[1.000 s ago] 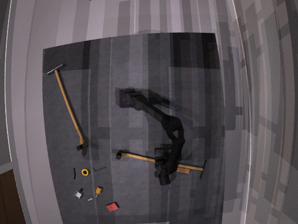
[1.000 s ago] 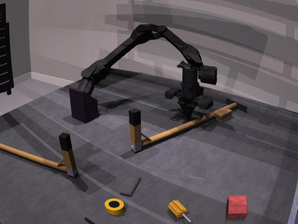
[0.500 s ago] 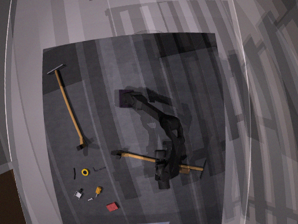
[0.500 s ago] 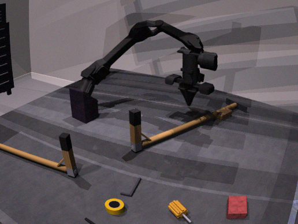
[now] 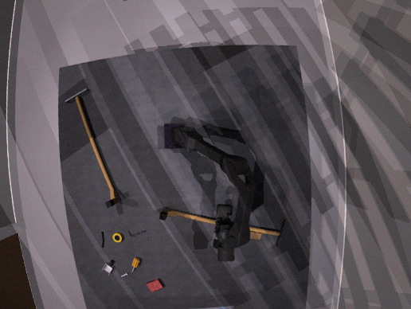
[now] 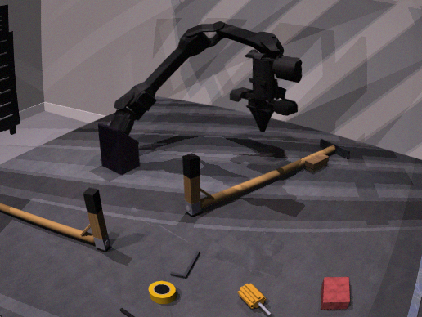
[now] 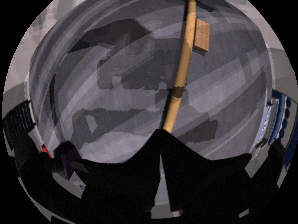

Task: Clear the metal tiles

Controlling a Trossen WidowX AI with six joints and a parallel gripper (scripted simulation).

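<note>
My gripper tip is now 50 mm short of the long wooden-handled scraper, 20 mm to the right of it and 70 mm above it. From my gripper tip the other things lie so: yellow-handled tool 210 mm ahead, 470 mm to the right, 120 mm below; wooden block 130 mm ahead, 140 mm to the left, 120 mm below; red block 350 mm ahead, 390 mm to the right, 120 mm below.
</note>
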